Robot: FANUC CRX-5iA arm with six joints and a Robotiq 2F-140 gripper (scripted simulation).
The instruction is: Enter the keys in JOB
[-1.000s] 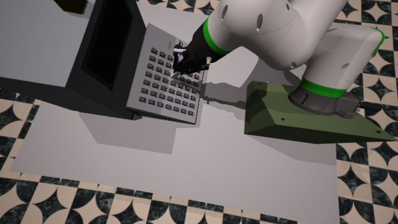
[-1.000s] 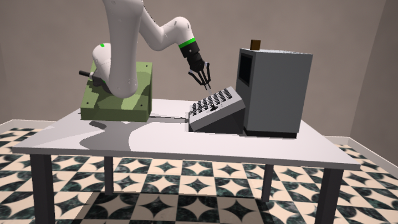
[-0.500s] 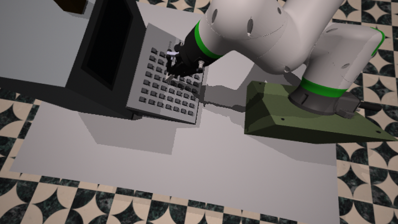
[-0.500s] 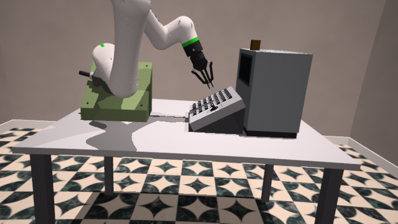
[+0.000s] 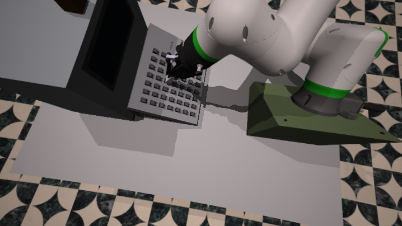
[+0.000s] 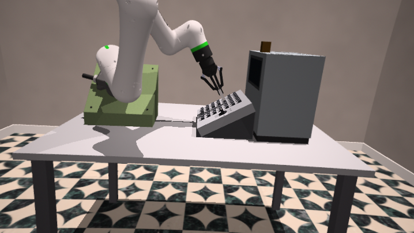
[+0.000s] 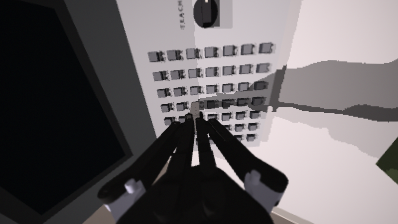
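Now: the key 40 mm behind my hand, 10 mm to the right of it and 70 mm below it. The rest, counted from my hand: black selector knob 20 mm ahead, 160 mm to the right, 50 mm below; then grey keypad 30 mm ahead, 40 mm to the right, 90 mm below.
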